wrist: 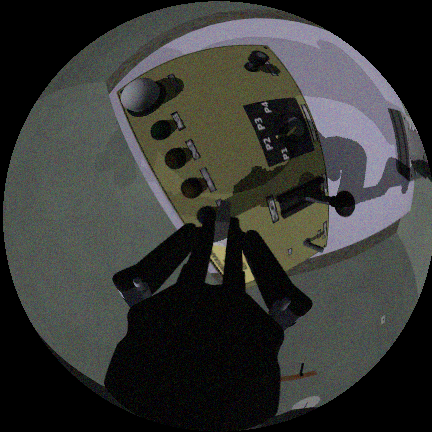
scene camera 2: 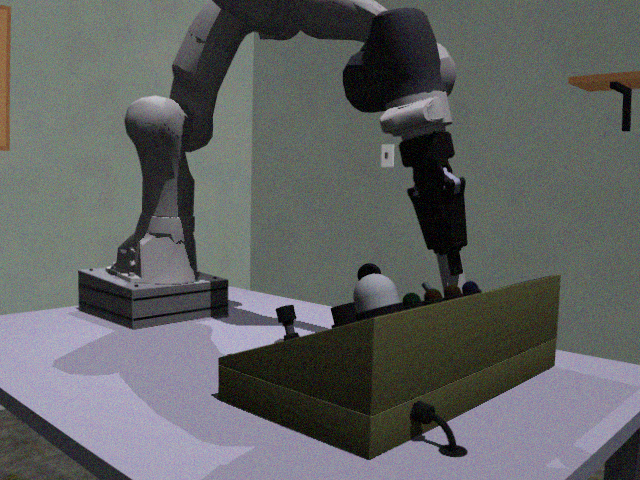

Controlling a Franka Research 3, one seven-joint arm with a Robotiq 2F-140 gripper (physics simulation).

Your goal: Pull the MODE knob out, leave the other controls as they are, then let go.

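A sloped olive control box [scene camera 2: 465, 335] [wrist: 215, 90] holds the controls. The word MODE cannot be read on any label, so I cannot tell for certain which control is the MODE knob. A black knob on a stem [scene camera 2: 285, 314] [wrist: 257, 59] stands at one corner. A dark rotary selector [wrist: 295, 125] sits on a black plate marked P1 to P4. My gripper [scene camera 2: 451, 281] [wrist: 224, 210] is shut and empty. Its fingertips are low over the panel, close beside a dark blue round cap [scene camera 2: 470, 287] [wrist: 205, 215]. The box wall and the fingers hide whether the tips touch anything.
A white dome [scene camera 2: 376, 293] [wrist: 142, 96], a green cap [scene camera 2: 411, 299] [wrist: 162, 129] and two brown caps stand along the high edge. A ball-ended lever [scene camera 2: 369, 270] [wrist: 345, 203] rises from a slot. A small toggle [wrist: 314, 245] is near the edge. A cable [scene camera 2: 444, 427] leaves the box.
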